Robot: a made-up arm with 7 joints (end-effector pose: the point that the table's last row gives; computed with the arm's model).
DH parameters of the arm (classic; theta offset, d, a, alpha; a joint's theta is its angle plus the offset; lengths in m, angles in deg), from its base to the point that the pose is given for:
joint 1: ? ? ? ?
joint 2: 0 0 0 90
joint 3: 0 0.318 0.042 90
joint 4: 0 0 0.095 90
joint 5: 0 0.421 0 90
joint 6: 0 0 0.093 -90
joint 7: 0 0.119 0 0
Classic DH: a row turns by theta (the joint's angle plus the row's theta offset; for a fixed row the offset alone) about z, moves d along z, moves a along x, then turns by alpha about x.
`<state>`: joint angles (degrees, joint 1 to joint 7).
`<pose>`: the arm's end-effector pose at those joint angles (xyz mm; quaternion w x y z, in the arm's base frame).
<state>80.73 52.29 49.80 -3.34 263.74 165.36 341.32</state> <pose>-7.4 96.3 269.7 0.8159 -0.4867 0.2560 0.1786</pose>
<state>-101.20 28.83 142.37 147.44 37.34 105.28 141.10</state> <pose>106.1 -104.1 1188.6 0.5262 -0.6223 0.4565 0.3571</pose>
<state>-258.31 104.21 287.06 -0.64 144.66 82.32 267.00</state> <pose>233.7 -193.2 353.0 0.1580 0.9194 0.1325 0.3349</pose>
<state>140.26 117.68 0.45 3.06 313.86 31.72 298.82</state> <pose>223.2 -202.9 375.3 0.3577 -0.3406 0.2063 -0.8447</pose>
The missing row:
joint 1: 0 0.419 0 -90
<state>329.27 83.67 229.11 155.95 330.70 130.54 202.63</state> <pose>492.1 -451.1 708.5 0.2328 -0.5295 0.1295 0.8054</pose>
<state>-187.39 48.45 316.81 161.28 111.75 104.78 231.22</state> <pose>-701.3 35.9 865.5 0.5817 0.7587 -0.2855 0.0676</pose>
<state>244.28 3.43 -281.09 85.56 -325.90 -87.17 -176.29</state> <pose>258.4 -315.4 898.3 0.9045 0.3241 -0.0491 -0.2730</pose>
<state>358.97 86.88 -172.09 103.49 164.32 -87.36 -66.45</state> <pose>351.7 -24.5 811.7 0.5411 -0.5380 -0.2899 0.5777</pose>
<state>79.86 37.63 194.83 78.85 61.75 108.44 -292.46</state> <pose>210.8 -251.1 901.5 0.3937 -0.3780 0.8306 -0.1107</pose>
